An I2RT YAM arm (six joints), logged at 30 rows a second.
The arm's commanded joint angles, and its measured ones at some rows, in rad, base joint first. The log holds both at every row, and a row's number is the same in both.
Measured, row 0:
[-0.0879 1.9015 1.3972 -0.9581 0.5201 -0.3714]
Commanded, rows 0 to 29:
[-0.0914 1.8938 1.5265 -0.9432 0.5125 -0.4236]
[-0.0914 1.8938 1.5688 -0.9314 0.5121 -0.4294]
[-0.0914 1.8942 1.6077 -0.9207 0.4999 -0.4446]
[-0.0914 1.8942 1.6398 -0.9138 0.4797 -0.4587]
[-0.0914 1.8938 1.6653 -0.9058 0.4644 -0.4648]
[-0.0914 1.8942 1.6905 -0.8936 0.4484 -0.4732]
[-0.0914 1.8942 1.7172 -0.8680 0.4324 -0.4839]
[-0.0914 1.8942 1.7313 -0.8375 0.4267 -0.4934]
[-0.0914 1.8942 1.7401 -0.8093 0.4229 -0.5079]
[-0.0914 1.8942 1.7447 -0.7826 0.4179 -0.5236]
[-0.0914 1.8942 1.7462 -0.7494 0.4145 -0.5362]
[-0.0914 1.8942 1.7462 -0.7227 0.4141 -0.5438]
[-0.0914 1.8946 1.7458 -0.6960 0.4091 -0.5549]
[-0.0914 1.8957 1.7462 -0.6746 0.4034 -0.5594]
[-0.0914 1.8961 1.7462 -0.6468 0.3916 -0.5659]
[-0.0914 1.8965 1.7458 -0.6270 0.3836 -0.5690]
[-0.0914 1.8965 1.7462 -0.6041 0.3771 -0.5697]
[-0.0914 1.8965 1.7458 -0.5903 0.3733 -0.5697]
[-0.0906 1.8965 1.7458 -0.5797 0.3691 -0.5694]
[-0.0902 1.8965 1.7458 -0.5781 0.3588 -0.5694]
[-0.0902 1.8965 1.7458 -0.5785 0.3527 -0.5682]
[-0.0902 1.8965 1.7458 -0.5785 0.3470 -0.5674]
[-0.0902 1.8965 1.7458 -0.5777 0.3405 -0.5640]
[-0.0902 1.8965 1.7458 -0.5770 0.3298 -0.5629]
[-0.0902 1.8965 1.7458 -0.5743 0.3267 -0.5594]
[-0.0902 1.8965 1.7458 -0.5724 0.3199 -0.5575]
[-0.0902 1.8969 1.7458 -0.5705 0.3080 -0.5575]
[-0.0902 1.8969 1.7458 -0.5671 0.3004 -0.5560]
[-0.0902 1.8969 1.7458 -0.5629 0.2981 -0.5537]
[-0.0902 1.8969 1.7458 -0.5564 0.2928 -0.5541]
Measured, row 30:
[-0.0883 1.9015 1.7248 -0.5678 0.3347 -0.5571]
